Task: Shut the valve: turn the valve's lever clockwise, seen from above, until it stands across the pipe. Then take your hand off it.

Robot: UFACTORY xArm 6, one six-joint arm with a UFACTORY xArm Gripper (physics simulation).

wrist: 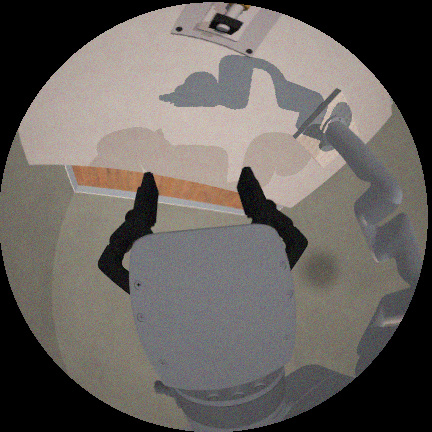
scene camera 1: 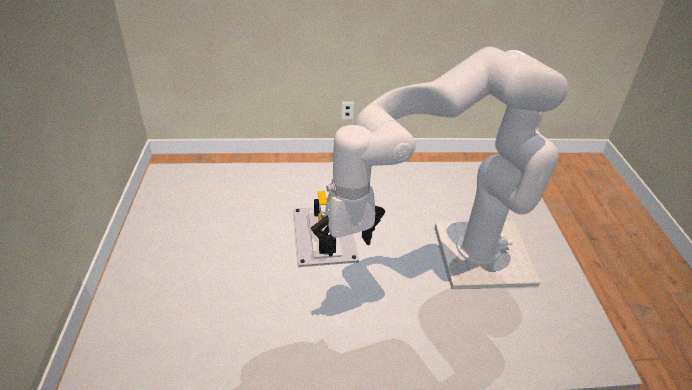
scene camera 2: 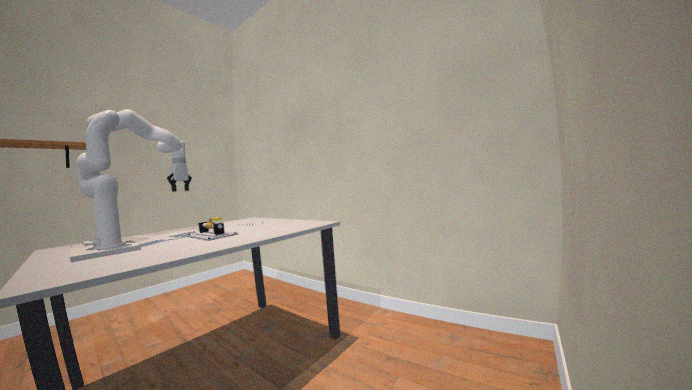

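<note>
The valve's yellow lever [scene camera 1: 322,197] [scene camera 2: 215,219] shows at the far end of the valve in scene camera 1, beyond a black end block [scene camera 1: 316,207], and looks in line with the pipe. The arm hides its near part. The pipe [wrist: 234,11] and the near black end block [wrist: 225,25] show at the top edge of the wrist view. The valve stands on a pale base plate [scene camera 1: 303,240] [wrist: 187,22]. My gripper [scene camera 1: 348,246] [scene camera 2: 180,190] [wrist: 197,177] is open and empty, pointing down, well above the valve and apart from it.
The base plate lies on a pale table [scene camera 1: 200,225] [scene camera 2: 280,227]. The arm's mounting board [scene camera 1: 522,272] [scene camera 2: 82,256] is to the right of the valve in scene camera 1. A wall with a socket [scene camera 1: 347,110] stands behind the table. Arm shadows fall across the table top.
</note>
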